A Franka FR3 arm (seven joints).
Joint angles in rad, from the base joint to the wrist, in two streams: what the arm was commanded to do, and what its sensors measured. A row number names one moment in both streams.
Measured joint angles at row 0:
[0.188, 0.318, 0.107, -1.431, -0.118, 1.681, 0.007]
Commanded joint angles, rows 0 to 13:
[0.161, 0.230, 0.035, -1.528, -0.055, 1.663, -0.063]
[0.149, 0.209, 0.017, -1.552, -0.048, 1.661, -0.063]
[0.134, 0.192, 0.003, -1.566, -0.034, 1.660, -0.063]
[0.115, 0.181, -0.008, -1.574, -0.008, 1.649, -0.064]
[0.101, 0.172, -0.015, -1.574, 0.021, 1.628, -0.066]
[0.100, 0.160, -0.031, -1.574, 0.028, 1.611, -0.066]
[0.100, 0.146, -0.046, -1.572, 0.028, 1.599, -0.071]
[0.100, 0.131, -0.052, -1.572, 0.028, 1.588, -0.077]
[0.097, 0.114, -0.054, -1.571, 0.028, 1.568, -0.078]
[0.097, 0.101, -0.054, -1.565, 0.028, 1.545, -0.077]
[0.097, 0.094, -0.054, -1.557, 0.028, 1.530, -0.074]
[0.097, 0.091, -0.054, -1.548, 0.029, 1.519, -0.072]
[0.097, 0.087, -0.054, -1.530, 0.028, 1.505, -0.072]
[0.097, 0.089, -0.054, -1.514, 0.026, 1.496, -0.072]
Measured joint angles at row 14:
[0.106, 0.111, -0.059, -1.529, 0.011, 1.528, -0.055]
